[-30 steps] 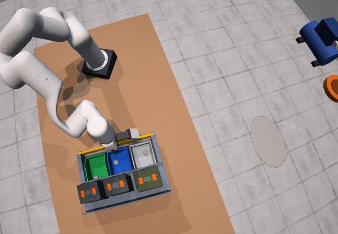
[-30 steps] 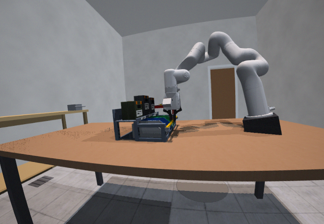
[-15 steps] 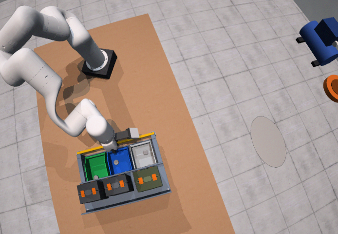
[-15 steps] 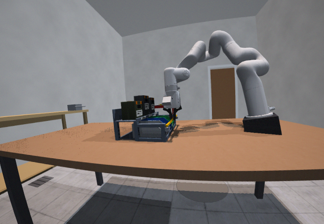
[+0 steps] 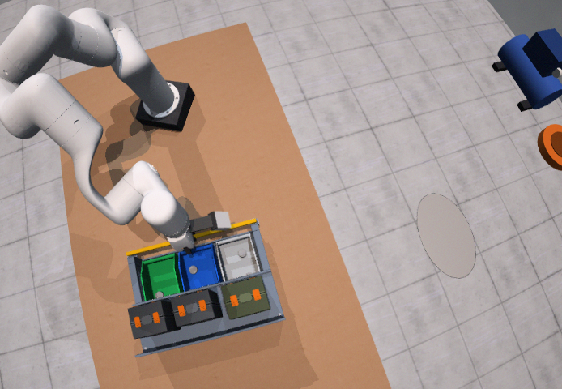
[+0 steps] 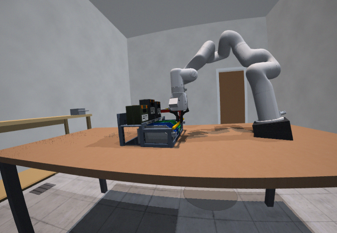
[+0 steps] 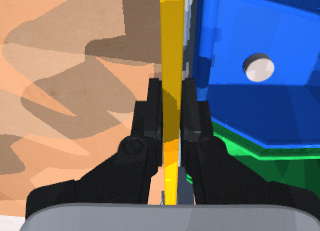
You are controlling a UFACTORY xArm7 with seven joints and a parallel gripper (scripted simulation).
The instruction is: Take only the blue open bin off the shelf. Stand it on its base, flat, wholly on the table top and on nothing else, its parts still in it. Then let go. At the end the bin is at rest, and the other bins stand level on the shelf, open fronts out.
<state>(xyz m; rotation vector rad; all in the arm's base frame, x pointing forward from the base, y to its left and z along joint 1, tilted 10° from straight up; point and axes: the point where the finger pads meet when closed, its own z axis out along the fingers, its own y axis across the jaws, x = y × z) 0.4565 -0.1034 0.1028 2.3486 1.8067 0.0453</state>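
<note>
My hand is 100 mm short of the blue open bin, 30 mm to the left of it and 60 mm above it. Round my hand: green bin: 70 mm ahead, 140 mm to the right, 60 mm below; then yellow bar: 20 mm below; then grey bin: 130 mm ahead, 80 mm to the left, 60 mm below.
</note>
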